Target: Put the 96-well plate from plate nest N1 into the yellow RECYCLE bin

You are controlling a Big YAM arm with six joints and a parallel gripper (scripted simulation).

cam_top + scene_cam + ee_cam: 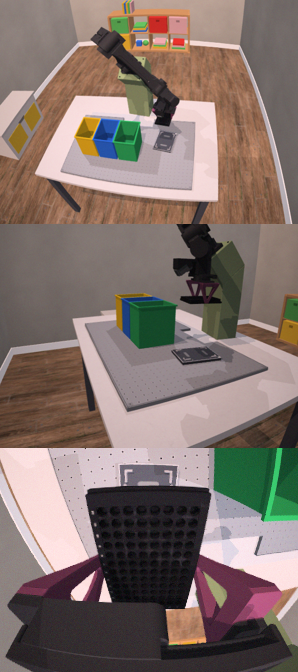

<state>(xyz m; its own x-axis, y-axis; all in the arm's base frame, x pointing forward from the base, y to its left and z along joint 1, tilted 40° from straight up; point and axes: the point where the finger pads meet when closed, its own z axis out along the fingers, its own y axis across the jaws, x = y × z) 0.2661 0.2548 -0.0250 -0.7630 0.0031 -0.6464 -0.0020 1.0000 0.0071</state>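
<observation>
My gripper is now 450 mm to the left of the yellow bin, 160 mm short of it and 140 mm above it. From my hand the other things lie so: black 96-well plate (right at my hand); then plate nest N1 (220 mm below); then green bin (200 mm to the right, 140 mm below, 130 mm ahead).
</observation>
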